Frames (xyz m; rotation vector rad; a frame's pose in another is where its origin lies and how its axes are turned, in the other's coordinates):
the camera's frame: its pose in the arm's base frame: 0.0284 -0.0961 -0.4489 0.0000 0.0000 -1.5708
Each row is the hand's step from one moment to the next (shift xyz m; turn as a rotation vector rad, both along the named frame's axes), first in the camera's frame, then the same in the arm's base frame.
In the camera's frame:
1: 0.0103 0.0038 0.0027 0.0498 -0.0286 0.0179
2: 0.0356 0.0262 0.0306 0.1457 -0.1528 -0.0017
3: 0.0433 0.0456 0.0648 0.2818 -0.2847 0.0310
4: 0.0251 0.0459 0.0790 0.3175 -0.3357 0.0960
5: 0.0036 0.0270 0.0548 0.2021 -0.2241 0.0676
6: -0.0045 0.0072 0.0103 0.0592 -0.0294 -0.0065
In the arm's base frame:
1: 0.0038 -0.0103 0.0027 -0.0286 -0.0498 0.0179
2: 0.0262 -0.0356 0.0306 -0.1528 -0.1457 -0.0017
3: 0.0456 -0.0433 0.0648 -0.2847 -0.2818 0.0310
4: 0.0459 -0.0251 0.0790 -0.3357 -0.3175 0.0960
5: 0.0270 -0.0036 0.0548 -0.2241 -0.2021 0.0676
6: 0.0072 0.0045 0.0103 -0.0294 -0.0592 -0.0065

